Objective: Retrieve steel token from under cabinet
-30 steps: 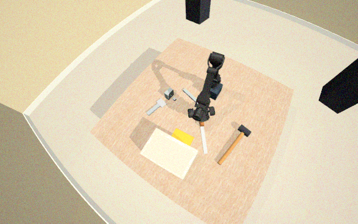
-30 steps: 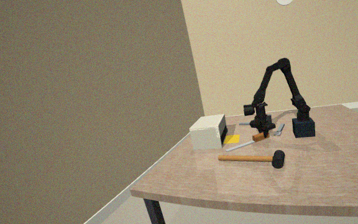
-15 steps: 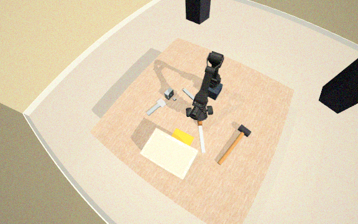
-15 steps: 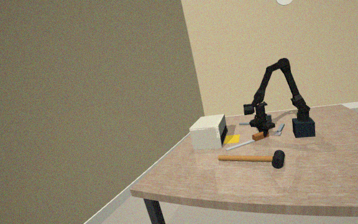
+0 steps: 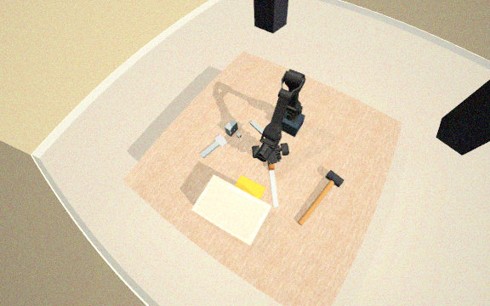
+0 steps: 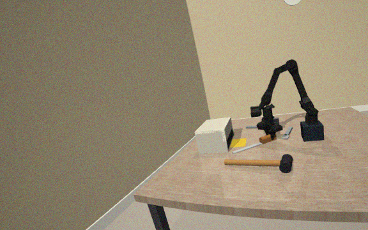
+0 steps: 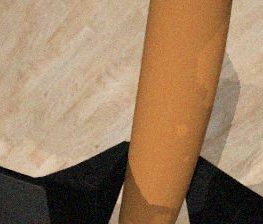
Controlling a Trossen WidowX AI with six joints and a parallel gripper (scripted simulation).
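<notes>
My gripper tip is now 230 mm to the left of the tiny cube. The rest, counted from my gripper tip: grey t-shaped tool: 290 mm to the right, 140 mm ahead; grey flat tool: 100 mm to the right, 100 mm behind; grey block: 280 mm to the right, 30 mm above.
</notes>
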